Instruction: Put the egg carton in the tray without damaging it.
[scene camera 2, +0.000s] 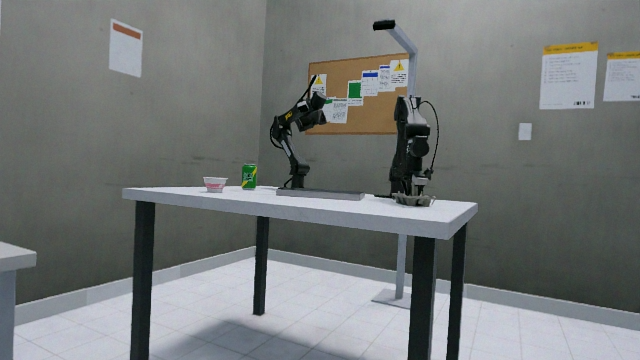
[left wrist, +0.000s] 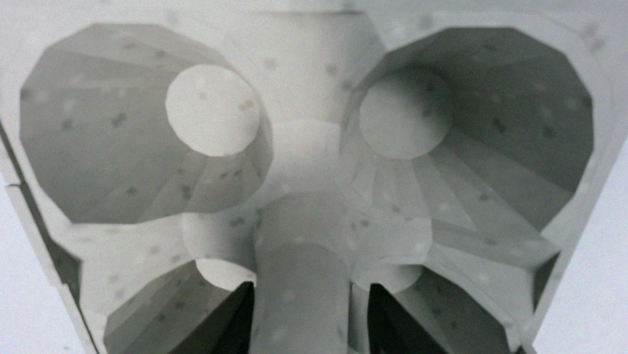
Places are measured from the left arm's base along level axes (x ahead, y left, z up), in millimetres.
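Where they show: left gripper, between the fingertips: (left wrist: 311, 298); right gripper, between the fingertips: (scene camera 2: 309, 127).
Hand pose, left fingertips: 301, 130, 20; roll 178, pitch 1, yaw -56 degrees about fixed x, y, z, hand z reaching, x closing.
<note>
Things, the pixels of their top centre, and the offset from my left fingertips, as dx, dy, dz. "pt": a spot on its surface instead.
- grey egg carton, centre of its top: (scene camera 2: 412, 186) -3, +0, +49
- carton's post, a spot on its surface: (left wrist: 301, 300) pt +25, +19, +30
- shallow grey tray, centre of its top: (scene camera 2: 323, 190) -24, -374, +6
- green can, centre of its top: (scene camera 2: 249, 164) -30, -764, +103
- small white-and-pink cup, centre of its top: (scene camera 2: 215, 177) +245, -718, +38
The grey egg carton (scene camera 2: 413, 201) (left wrist: 305, 155) lies on the table at the right, with its hollow cups and central post facing up. My left gripper (scene camera 2: 419, 193) (left wrist: 311, 298) points down into it. Its black fingers are partly open around the carton's post (left wrist: 301, 300). The left finger is at the post's edge, and a narrow gap shows by the right finger. The shallow grey tray (scene camera 2: 320, 195) lies left of the carton. My right gripper (scene camera 2: 324, 118) is raised above the table, left of the left arm, and is open; its fingertips are small and hard to see.
A green can (scene camera 2: 249, 176) and a small white-and-pink cup (scene camera 2: 215, 184) stand at the left of the table (scene camera 2: 300, 211), beyond the tray. A pole with an overhead camera (scene camera 2: 412, 70) rises behind the left arm.
</note>
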